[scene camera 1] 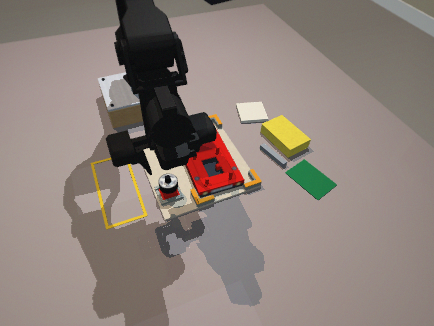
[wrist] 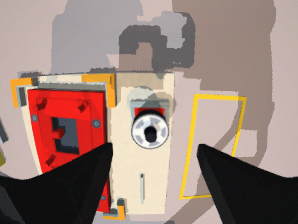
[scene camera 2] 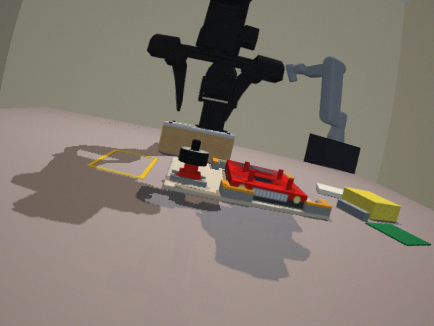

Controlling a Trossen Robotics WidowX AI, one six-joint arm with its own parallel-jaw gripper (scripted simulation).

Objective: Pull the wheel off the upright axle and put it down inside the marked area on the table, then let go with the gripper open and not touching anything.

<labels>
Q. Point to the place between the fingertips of the gripper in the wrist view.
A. At 155, 149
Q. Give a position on a wheel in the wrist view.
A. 148, 118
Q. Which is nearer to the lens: the red frame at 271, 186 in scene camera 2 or the yellow block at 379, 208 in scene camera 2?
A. The red frame.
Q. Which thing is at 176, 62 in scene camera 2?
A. The gripper.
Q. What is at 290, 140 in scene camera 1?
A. A yellow block.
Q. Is the gripper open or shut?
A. Open.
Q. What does the gripper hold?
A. Nothing.
</labels>
